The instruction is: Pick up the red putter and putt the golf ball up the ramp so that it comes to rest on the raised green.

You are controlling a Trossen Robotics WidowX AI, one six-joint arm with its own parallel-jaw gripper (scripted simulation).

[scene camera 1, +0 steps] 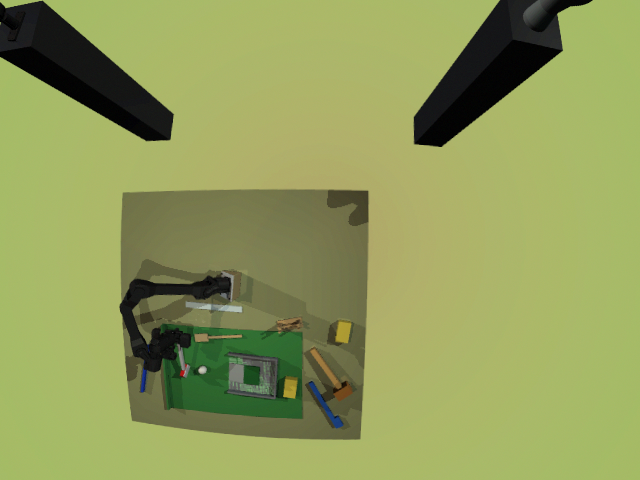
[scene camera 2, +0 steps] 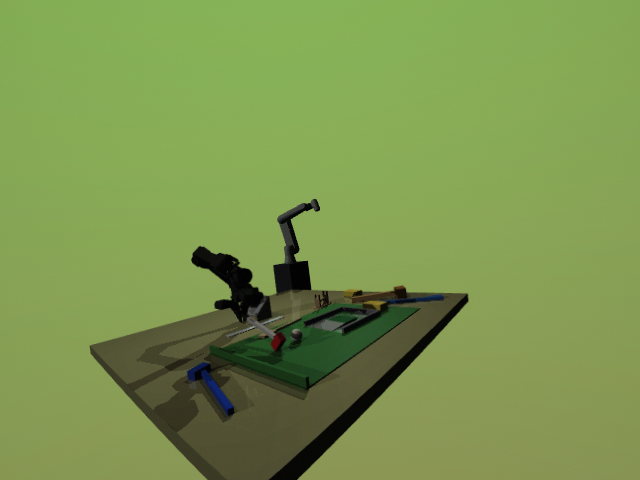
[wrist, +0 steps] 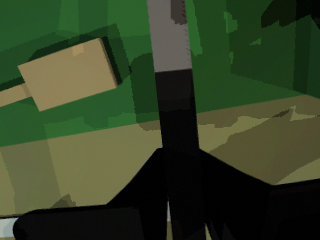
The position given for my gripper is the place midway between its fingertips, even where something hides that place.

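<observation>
What I see is my gripper (scene camera 2: 242,321), and when I look through the wrist view, I find my gripper (wrist: 175,153) there as well.
</observation>
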